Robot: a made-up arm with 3 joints. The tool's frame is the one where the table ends.
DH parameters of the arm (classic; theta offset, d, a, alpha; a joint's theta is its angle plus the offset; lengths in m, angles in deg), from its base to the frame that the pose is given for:
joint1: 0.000 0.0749 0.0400 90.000
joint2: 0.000 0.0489 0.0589 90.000
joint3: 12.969 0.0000 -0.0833 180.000
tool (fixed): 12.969 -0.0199 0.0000 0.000
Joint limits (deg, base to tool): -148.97..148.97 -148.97..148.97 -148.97..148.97
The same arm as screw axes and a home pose.
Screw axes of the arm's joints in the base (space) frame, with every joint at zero. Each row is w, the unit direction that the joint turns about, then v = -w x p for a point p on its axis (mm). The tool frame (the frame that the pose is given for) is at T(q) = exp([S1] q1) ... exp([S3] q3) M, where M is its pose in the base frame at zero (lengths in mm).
S1 = (0, 0, 1, 0.0, 0.0, 0.0)
S2 = (0, -1, 0, 74.9, 0.0, -40.0)
S3 = (0, 0, -1, 48.9, 98.9, 0.0)
M: xyz 17.7 -30.2 55.0 (mm) quaternion w x y z 1 0 0 0
Joint limits (rad, base to tool): -2.6000..2.6000 -2.6000..2.6000 -2.6000..2.6000

